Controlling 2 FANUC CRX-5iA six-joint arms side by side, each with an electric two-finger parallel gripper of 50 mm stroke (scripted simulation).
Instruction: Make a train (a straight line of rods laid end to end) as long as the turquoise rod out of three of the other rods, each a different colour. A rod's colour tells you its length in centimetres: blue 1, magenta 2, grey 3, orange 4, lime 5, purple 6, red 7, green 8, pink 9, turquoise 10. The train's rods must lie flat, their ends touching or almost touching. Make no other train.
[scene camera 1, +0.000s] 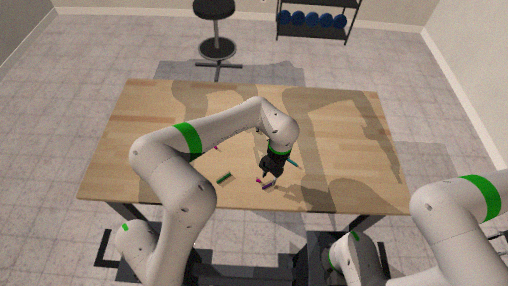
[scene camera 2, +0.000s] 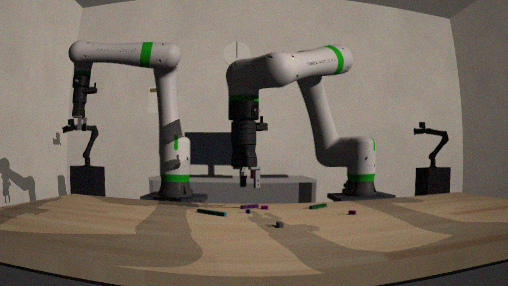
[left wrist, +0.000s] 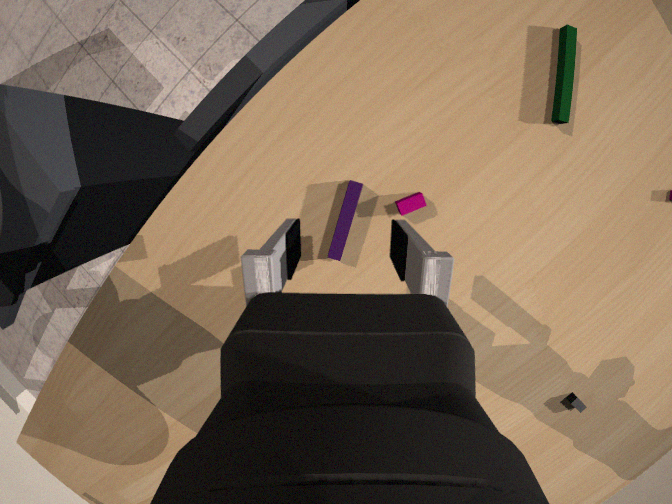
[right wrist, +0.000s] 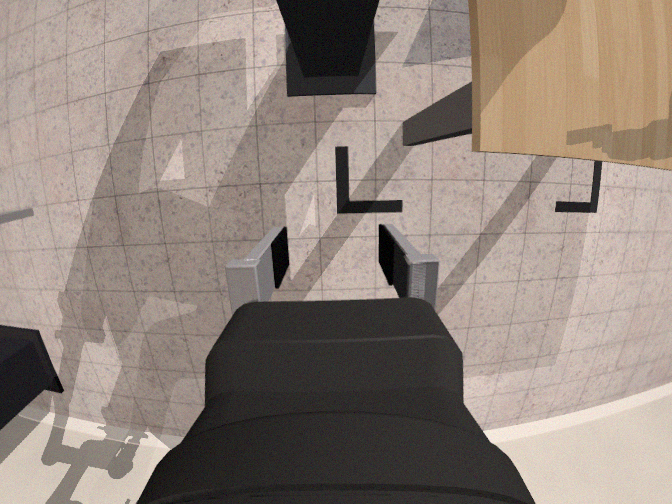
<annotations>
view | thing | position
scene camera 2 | my left gripper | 249, 187
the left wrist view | my left gripper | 345, 238
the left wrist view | purple rod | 353, 191
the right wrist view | my right gripper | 333, 244
</annotations>
